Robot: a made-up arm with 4 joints. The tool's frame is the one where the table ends.
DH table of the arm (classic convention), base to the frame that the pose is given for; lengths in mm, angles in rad. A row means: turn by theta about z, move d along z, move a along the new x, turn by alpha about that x. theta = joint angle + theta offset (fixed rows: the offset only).
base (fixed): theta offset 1.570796, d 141, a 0, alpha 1.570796
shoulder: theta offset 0, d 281, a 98, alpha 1.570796
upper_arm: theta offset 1.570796, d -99, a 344, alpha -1.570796
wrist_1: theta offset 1.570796, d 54, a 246, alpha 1.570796
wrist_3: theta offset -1.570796, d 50, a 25, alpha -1.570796
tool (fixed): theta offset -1.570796, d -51, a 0, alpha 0
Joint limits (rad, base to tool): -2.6..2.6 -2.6..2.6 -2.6..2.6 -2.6..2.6
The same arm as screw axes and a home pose.
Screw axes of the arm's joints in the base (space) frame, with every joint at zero. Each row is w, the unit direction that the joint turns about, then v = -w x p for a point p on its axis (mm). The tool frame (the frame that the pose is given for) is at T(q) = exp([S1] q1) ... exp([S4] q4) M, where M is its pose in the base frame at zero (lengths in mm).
S1: w 1 0 0 v 0 141 0
S2: w 0 0 -1 v -98 281 0
S3: w 0 -1 0 v 240 0 -625
S4: w 1 0 0 v 0 486 -44
M: xyz 675 69 435 (mm) quaternion w x y z 1 0 0 0
Joint limits (deg, base to tool): -148.97..148.97 -148.97..148.97 -148.97..148.97 -148.97..148.97

